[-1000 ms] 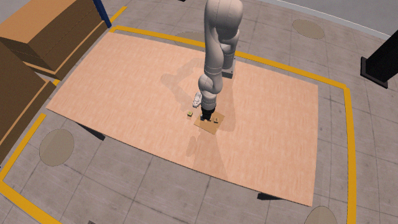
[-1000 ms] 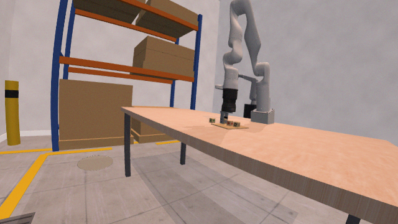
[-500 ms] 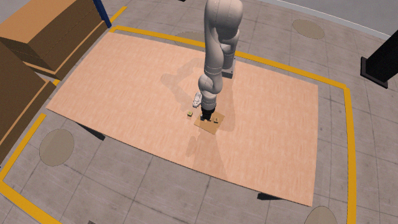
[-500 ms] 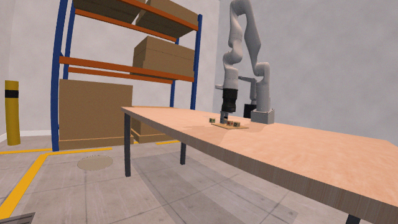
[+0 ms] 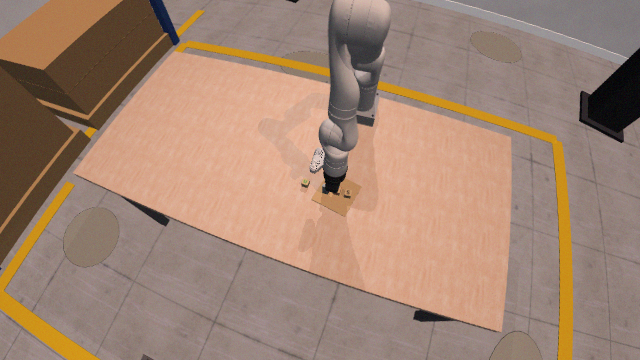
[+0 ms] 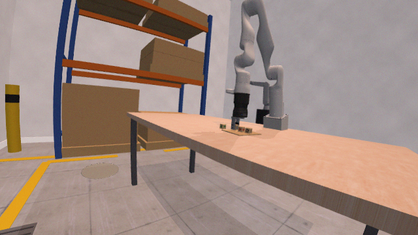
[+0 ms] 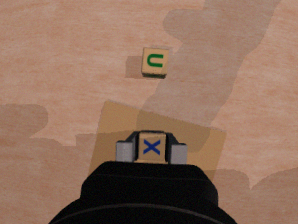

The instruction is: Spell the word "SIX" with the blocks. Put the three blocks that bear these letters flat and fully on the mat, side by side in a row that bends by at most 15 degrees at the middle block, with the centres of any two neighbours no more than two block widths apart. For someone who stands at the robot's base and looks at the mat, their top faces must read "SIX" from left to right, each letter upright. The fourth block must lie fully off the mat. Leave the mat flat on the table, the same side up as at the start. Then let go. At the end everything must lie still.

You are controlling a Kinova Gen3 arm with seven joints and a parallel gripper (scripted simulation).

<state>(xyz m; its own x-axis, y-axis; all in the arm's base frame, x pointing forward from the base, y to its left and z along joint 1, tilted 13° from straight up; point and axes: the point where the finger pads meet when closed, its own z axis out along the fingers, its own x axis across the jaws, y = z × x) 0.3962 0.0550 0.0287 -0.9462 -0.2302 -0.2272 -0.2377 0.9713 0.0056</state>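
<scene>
The block is 10 mm behind my hand, 40 mm to the left of it and 10 mm below it. From my hand the other things lie so: tan mat (10 mm behind, 40 mm to the left, 20 mm below).
</scene>
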